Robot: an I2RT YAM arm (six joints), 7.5 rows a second.
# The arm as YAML. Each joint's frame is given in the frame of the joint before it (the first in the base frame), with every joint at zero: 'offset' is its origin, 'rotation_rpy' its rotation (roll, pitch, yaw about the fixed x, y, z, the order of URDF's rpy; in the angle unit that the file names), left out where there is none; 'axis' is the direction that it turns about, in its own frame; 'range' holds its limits. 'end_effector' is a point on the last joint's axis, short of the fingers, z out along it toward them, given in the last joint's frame.
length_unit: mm
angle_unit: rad
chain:
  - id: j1
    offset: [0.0, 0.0, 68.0]
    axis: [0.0, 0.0, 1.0]
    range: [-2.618, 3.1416]
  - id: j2
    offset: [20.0, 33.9, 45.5]
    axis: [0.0, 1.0, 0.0]
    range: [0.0, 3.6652]
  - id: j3
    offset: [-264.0, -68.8, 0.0]
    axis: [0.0, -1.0, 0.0]
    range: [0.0, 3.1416]
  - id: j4
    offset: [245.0, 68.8, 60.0]
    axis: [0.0, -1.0, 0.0]
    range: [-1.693, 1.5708]
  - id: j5
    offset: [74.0, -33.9, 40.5]
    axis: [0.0, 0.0, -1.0]
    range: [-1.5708, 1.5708]
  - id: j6
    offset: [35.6, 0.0, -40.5]
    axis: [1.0, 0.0, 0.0]
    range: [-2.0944, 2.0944]
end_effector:
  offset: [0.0, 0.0, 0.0]
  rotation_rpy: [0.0, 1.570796, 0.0]
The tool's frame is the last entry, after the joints.
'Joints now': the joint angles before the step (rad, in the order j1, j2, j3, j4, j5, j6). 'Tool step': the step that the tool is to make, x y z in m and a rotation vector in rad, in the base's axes. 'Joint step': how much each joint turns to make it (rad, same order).
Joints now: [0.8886 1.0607 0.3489 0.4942 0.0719 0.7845]
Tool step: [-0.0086 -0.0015 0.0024 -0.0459 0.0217 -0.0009]
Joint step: [0.0322 -0.0537 0.0114 -0.1143 0.0349 -0.0030]
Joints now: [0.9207 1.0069 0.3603 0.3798 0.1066 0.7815]
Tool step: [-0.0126 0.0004 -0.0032 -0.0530 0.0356 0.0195]
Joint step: [0.0550 -0.0402 0.0000 -0.1050 0.0345 0.0086]
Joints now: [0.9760 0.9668 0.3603 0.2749 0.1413 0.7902]
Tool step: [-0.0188 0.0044 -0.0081 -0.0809 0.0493 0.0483]
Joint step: [0.0970 -0.0189 0.0005 -0.1171 0.0451 0.0184]
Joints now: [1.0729 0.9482 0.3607 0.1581 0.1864 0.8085]
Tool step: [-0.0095 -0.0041 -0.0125 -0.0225 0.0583 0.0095]
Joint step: [0.0335 -0.0189 -0.0362 -0.0387 0.0033 0.0485]
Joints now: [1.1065 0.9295 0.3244 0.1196 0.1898 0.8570]
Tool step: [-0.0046 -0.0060 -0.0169 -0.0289 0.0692 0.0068]
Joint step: [0.0024 0.0018 -0.0455 -0.0167 -0.0281 0.0410]
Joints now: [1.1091 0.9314 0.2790 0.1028 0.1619 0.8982]
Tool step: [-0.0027 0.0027 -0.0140 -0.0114 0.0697 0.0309]
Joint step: [0.0101 0.0589 -0.0229 0.0357 -0.0486 0.0375]
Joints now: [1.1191 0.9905 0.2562 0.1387 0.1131 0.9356]
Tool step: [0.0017 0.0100 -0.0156 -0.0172 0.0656 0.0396]
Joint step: [0.0037 0.1327 -0.0014 0.0884 -0.0591 0.0213]
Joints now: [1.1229 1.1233 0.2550 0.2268 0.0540 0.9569]
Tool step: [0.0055 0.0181 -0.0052 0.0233 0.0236 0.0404]
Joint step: [0.0057 0.1374 0.0380 0.1101 -0.0466 0.0046]
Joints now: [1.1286 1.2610 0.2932 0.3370 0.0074 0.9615]
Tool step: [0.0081 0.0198 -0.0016 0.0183 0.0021 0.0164]
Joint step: [0.0023 0.1196 0.0607 0.0746 -0.0171 -0.0004]
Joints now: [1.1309 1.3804 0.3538 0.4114 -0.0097 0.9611]
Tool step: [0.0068 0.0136 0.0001 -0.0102 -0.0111 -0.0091]
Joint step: [0.0009 0.0684 0.0554 0.0085 0.0165 -0.0059]
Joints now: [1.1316 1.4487 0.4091 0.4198 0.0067 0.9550]
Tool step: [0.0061 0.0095 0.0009 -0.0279 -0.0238 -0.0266]
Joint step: [-0.0001 0.0422 0.0483 -0.0209 0.0411 -0.0115]
